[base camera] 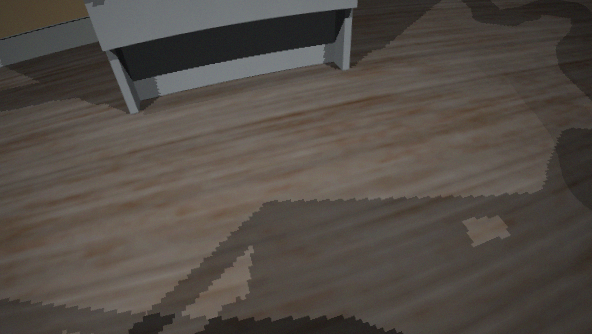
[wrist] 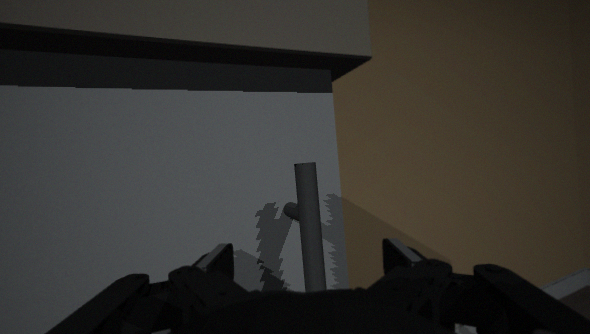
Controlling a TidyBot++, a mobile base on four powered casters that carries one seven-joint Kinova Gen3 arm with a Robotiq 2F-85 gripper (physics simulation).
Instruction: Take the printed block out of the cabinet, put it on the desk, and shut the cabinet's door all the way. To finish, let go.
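Places are measured from the arm's base along level axes (x down, y right, z back), in millimetres.
Pixels of known places: gripper, fingertip midpoint: (wrist: 307, 257).
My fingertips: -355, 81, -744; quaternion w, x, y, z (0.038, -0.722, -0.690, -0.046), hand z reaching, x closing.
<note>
For each thing: its top centre in the pictures, then the offset to it from my fingertips, as dx, dy, dz. "*": a spot on its surface instead. Level surfaces: height alone.
- cabinet's door, surface spot: (wrist: 165, 170) * -57, -74, -2
- dark upright bar handle, surface spot: (wrist: 310, 225) * -21, +2, +9
- Wood floor, its level: dx +751
The cabinet's door (wrist: 165, 170) is a flat grey-white panel filling the left of the wrist view, and it looks shut. A dark upright bar handle (wrist: 310, 225) stands off the door near its right edge. My gripper (wrist: 307, 257) is open, with one finger on either side of the handle's line and nothing gripped. How far the fingertips are from the door is hard to tell. In the base camera view, the lower part of the cabinet (base camera: 225, 22) shows at the top, on short legs. The printed block does not show in either view.
A pale top slab (wrist: 185, 25) juts out above the door. A tan wall (wrist: 465, 125) (base camera: 40, 17) stands beyond the cabinet, with a light skirting board (base camera: 50, 42) at its foot. Wood floor (base camera: 300, 145) with shadows lies before the cabinet.
</note>
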